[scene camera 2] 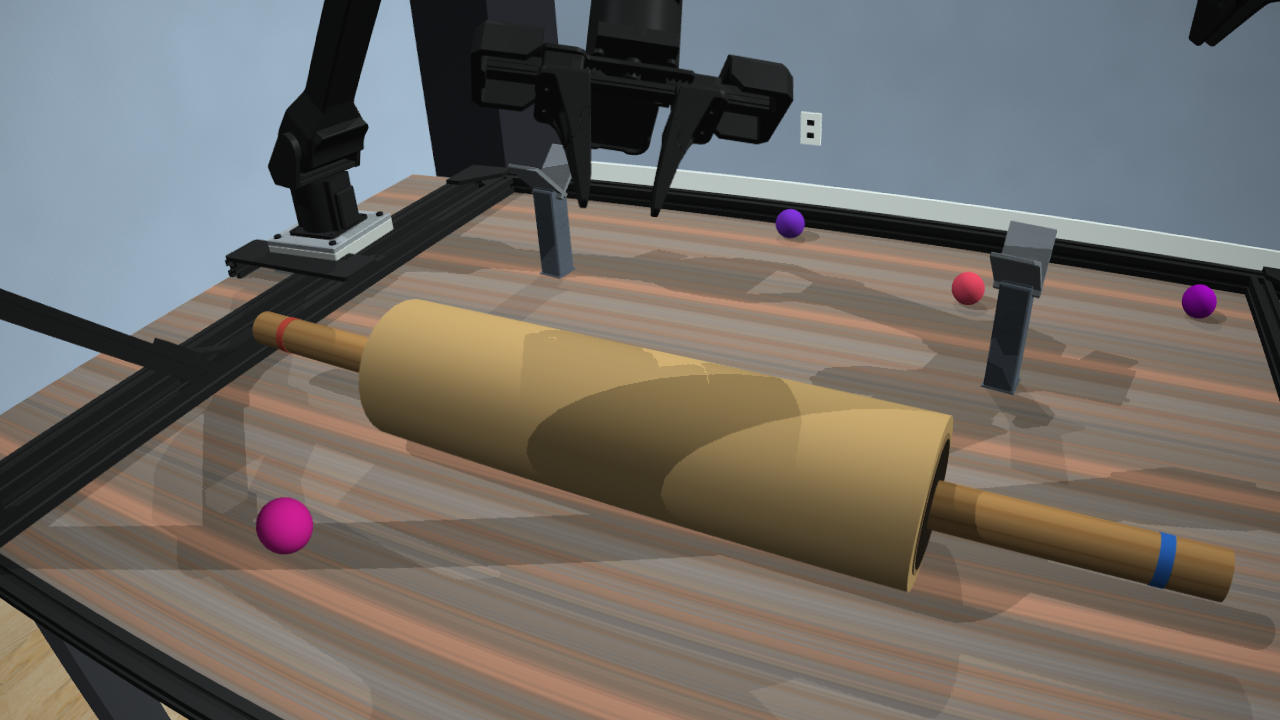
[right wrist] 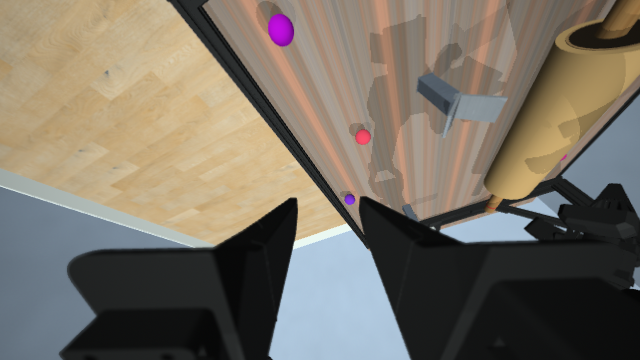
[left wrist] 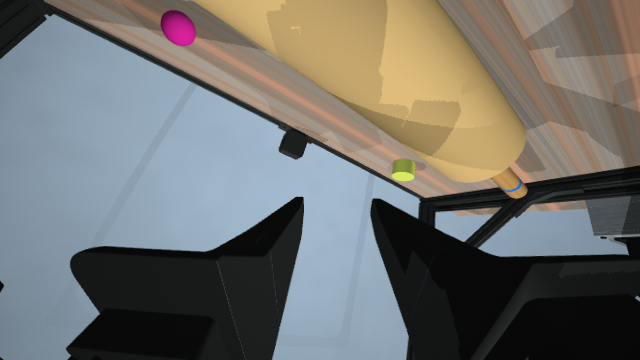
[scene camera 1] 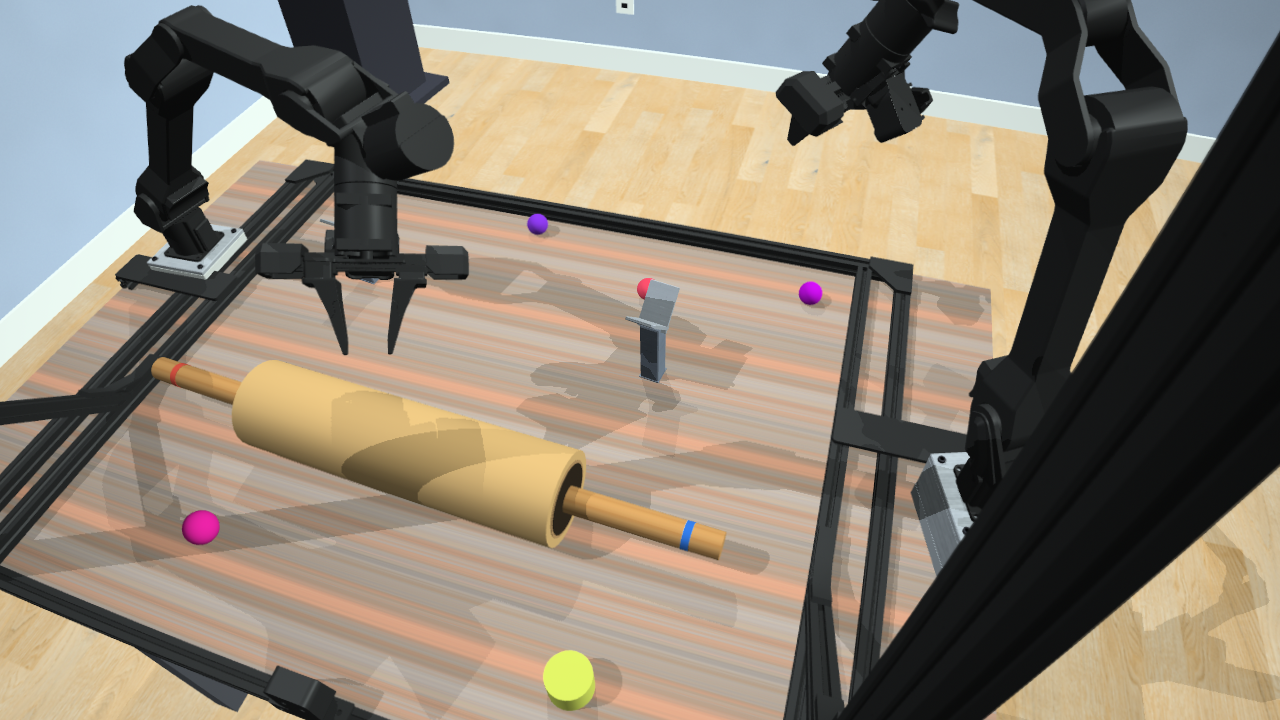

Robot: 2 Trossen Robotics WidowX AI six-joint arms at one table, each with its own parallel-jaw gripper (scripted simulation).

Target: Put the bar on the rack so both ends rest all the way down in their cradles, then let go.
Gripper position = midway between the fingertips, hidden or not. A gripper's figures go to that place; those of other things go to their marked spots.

My left gripper [scene camera 2: 619, 209] is 0.49 m from the lens. My right gripper [scene camera 2: 1200, 43]: 0.82 m from the lens. A tan rolling pin [scene camera 2: 852, 484]: 0.46 m from the lens.
